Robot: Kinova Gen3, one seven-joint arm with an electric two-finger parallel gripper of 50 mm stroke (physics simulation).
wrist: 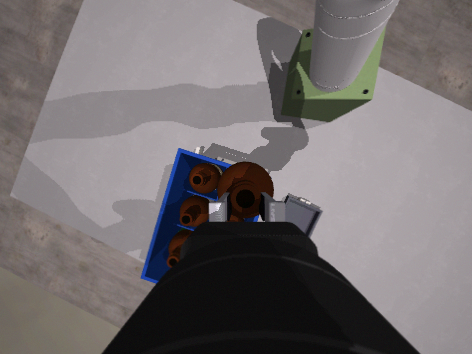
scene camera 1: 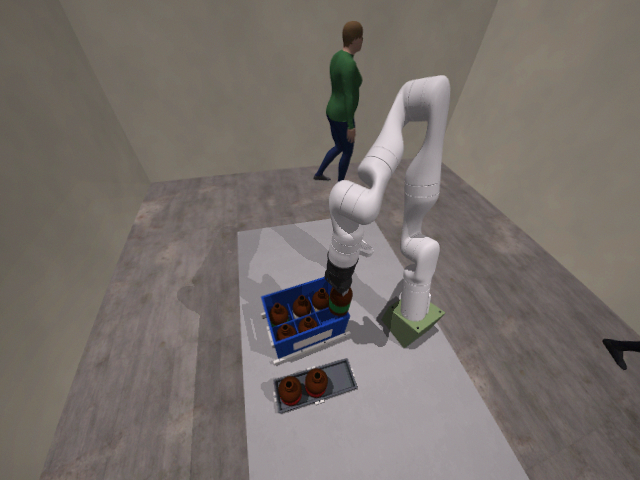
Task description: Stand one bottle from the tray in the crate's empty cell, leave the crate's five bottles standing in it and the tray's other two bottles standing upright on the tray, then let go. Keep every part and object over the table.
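Seen in the pictures: gripper, fingertip midpoint: (wrist: 245, 202) (scene camera 1: 340, 289); arm's base, origin of the base link: (wrist: 333, 69) (scene camera 1: 412, 311).
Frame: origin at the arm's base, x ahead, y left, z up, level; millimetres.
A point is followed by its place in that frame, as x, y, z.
Note:
My gripper (scene camera 1: 341, 290) {289, -86, 172} (wrist: 245, 202) {289, -86, 172} is shut on the neck of a brown bottle with a green band (scene camera 1: 340, 301) {297, -59, 147} (wrist: 246, 182) {266, -94, 195}. The bottle is upright, at the right end of the blue crate (scene camera 1: 312, 341) {391, -38, -67} (wrist: 161, 215) {397, -218, 40}; in scene camera 1 it overlaps the crate's right wall and stands out above the rim. The empty cell, front right, shows partly beside it. Five brown bottles stand in the crate, among them the back left one (scene camera 1: 279, 313) {484, -152, -3} and the back right one (scene camera 1: 321, 298) {315, -164, -3} (wrist: 204, 178) {302, -168, 18}. Two bottles (scene camera 1: 290, 390) {508, 105, 9} (scene camera 1: 316, 382) {427, 108, 4} stand upright on the grey tray (scene camera 1: 343, 376) {315, 98, -130} (wrist: 301, 215) {322, 108, -130}.
The arm's green base block (scene camera 1: 413, 330) {46, 66, 8} (wrist: 330, 107) {53, 36, -39} stands on the table (scene camera 1: 403, 413) {164, 272, -135} (wrist: 390, 200) {188, 333, -135} to the right of the crate. The tray lies in front of the crate. A person in a green top (scene camera 1: 343, 87) is on the floor behind the table.

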